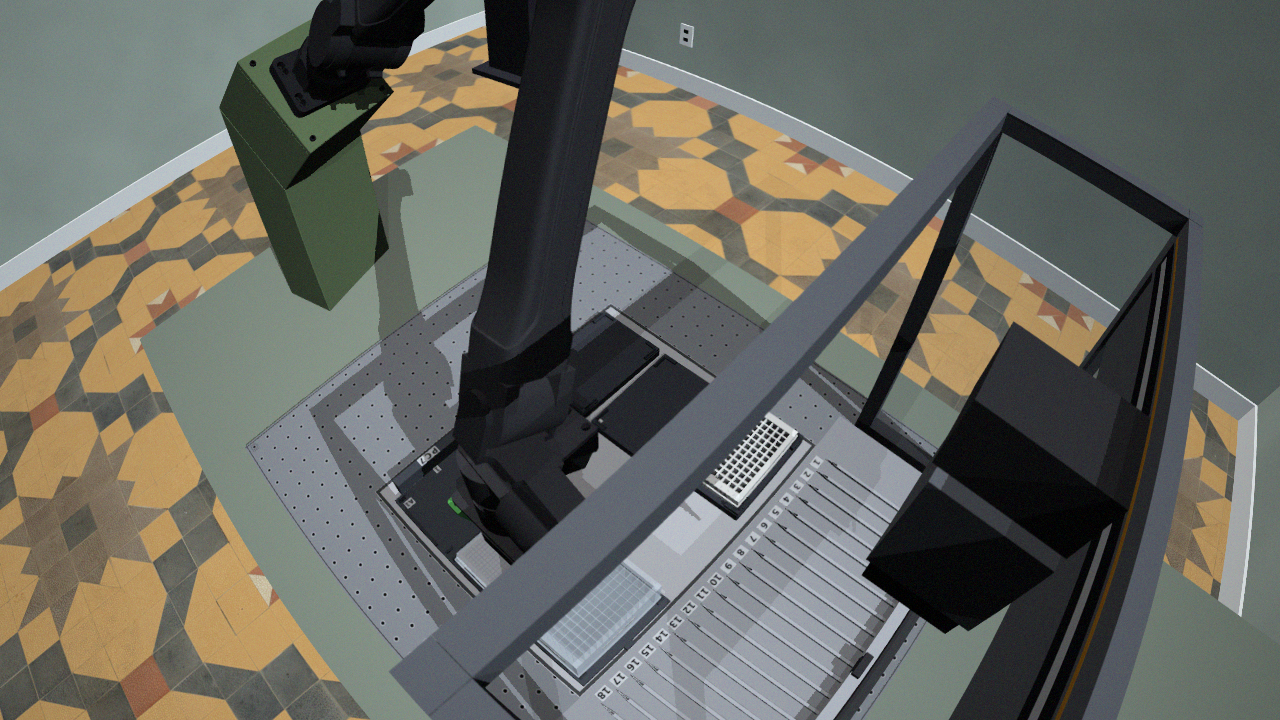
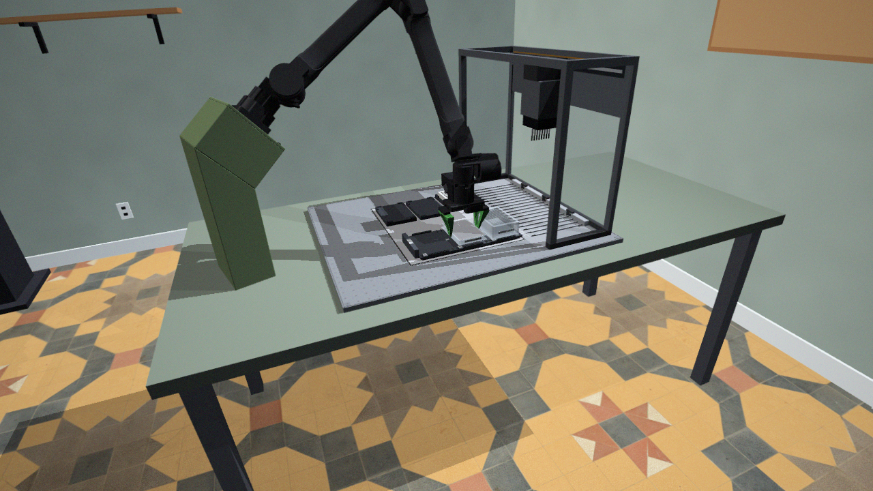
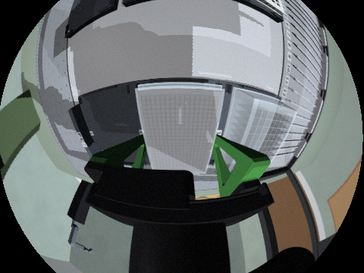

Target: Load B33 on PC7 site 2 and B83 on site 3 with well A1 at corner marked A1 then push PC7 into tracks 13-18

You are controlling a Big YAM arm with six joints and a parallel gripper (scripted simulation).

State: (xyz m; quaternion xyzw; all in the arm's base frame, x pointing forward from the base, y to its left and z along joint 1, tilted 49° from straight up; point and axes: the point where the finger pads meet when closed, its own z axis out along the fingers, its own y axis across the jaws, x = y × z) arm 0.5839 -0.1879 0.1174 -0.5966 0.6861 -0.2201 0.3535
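Right now the 384-well plate B33 is right at my hand. Round my hand: dark plate carrier PC7 (10 mm below); clear deep-well block B83 (100 mm ahead, 10 mm to the right, 10 mm below); plate nest S2 (250 mm to the left, 20 mm below).
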